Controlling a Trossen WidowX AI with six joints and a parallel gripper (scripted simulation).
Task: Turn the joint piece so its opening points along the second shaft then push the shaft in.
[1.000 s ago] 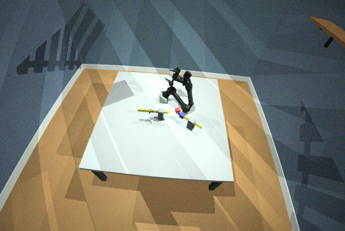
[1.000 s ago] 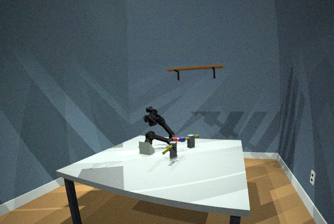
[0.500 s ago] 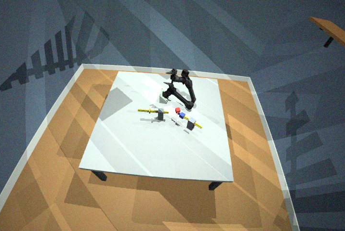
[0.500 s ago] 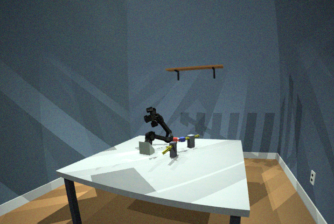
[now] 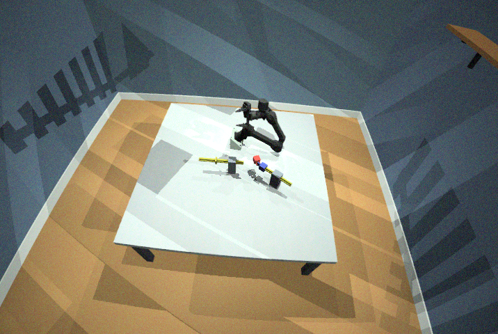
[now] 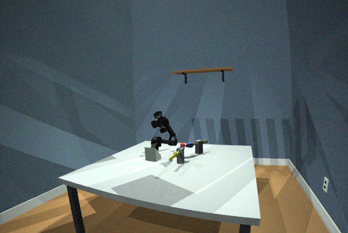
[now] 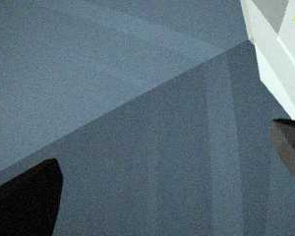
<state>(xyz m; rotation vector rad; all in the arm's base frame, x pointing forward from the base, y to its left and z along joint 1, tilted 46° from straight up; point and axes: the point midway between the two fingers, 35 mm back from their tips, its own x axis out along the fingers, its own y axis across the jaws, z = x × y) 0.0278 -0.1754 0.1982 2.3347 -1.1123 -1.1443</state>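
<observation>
Now: gripper tip 230 mm above the red joint piece, 150 mm to the right of it and 150 mm short of it.
</observation>
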